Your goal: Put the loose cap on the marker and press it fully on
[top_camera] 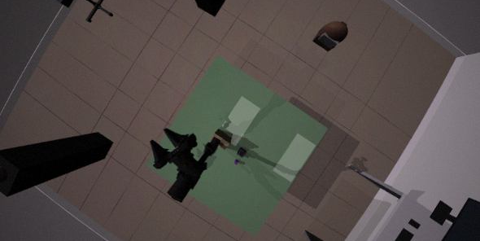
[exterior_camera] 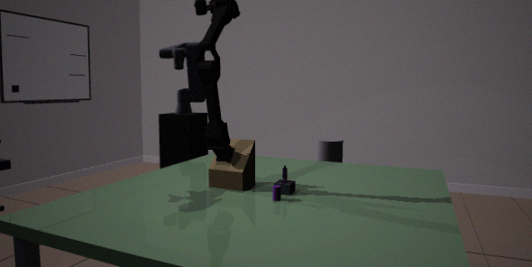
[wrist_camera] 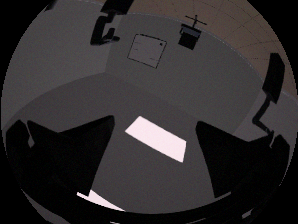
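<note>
The purple cap is 75 cm below my gripper tip, 44 cm ahead of it and 24 cm to the right of it.
</note>
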